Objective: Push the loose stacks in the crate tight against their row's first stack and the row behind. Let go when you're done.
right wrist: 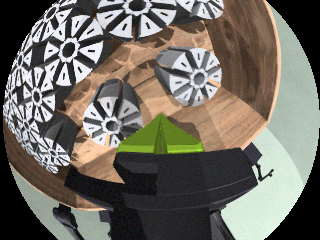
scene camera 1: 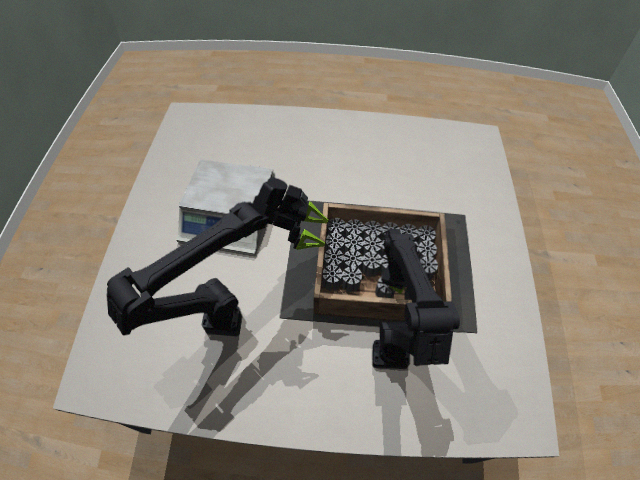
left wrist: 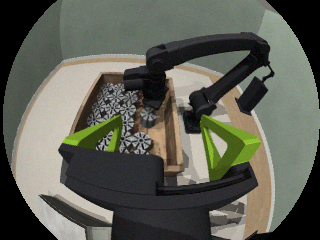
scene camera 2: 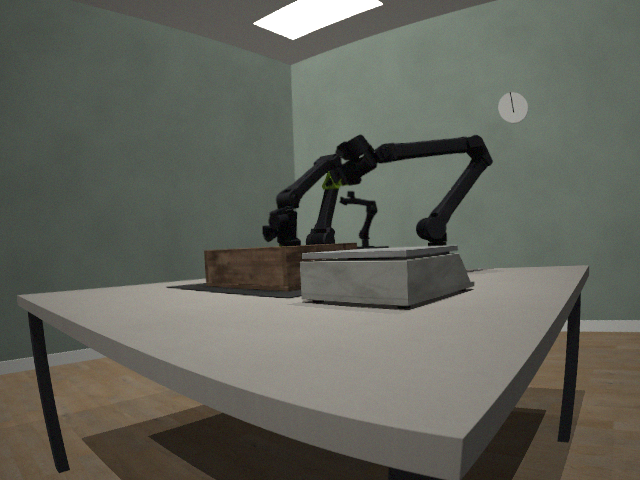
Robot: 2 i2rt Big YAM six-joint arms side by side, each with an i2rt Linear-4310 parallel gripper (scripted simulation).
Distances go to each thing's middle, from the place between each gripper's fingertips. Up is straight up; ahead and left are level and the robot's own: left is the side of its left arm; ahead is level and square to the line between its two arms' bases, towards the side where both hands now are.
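The wooden crate [scene camera 1: 339,302] is 40 mm below my right hand, 110 mm ahead of it and 80 mm to the left of it. Going by its middle, the crate is nearer to my right hand than to my left hand.
My left hand [scene camera 1: 326,232] is 31 cm above the wooden crate, and it is also 11 cm short of the crate and 20 cm to the left of it.
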